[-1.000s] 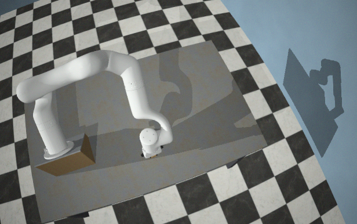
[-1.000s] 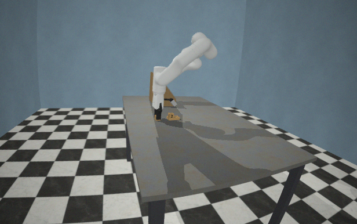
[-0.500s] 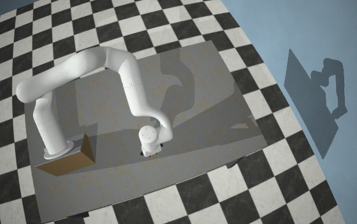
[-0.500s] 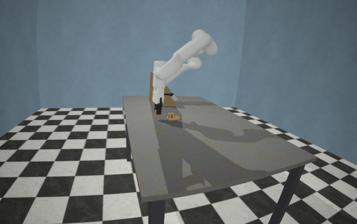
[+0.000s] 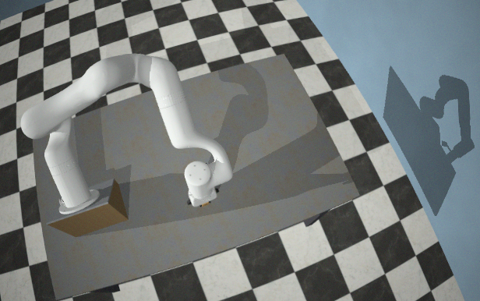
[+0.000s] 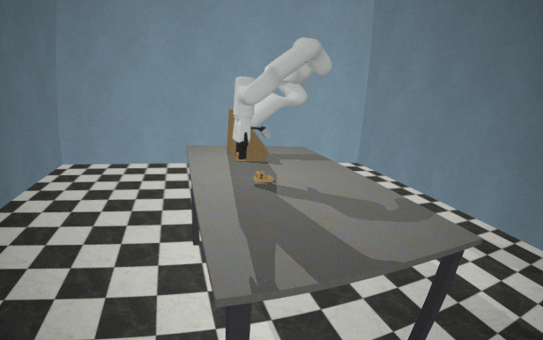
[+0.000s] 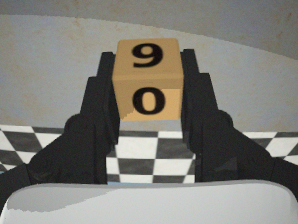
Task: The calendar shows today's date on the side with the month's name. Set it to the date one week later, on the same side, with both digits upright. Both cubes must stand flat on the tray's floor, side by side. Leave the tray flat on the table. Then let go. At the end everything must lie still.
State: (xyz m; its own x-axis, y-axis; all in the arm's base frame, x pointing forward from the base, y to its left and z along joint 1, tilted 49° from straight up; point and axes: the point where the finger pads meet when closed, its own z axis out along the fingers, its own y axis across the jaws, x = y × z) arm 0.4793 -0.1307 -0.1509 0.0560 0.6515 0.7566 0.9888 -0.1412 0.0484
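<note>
Right now the tray is 120 mm below my hand, 110 mm to the left of it and 10 mm ahead of it.
</note>
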